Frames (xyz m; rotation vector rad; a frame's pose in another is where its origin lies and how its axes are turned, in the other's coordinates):
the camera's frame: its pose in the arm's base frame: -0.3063 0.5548 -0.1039 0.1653 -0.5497 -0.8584
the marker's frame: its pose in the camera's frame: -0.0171 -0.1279 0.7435 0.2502 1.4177 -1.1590
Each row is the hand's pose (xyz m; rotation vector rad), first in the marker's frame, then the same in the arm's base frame.
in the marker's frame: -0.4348 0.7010 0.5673 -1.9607 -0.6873 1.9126
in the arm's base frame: -0.2781 -0.1104 1.0365 -0.2841 0.0202 0.7098
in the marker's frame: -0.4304 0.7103 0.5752 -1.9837 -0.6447 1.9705
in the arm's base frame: -0.2715 -0.1213 1.0340 -0.2778 0.0070 0.7702
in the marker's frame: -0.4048 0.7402 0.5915 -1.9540 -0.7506 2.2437
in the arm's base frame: -0.2477 -0.1498 1.0131 -0.3305 -0.2067 0.8925
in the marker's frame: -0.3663 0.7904 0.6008 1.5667 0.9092 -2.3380
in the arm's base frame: -0.2026 -0.1799 0.9793 -0.4070 -0.5770 0.9797
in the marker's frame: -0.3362 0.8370 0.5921 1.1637 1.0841 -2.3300
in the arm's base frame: -0.1556 -0.1904 0.9503 -0.4425 -0.9068 0.9365
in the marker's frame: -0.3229 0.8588 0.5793 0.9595 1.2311 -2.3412
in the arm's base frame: -0.1312 -0.1870 0.9360 -0.4412 -1.0687 0.8358
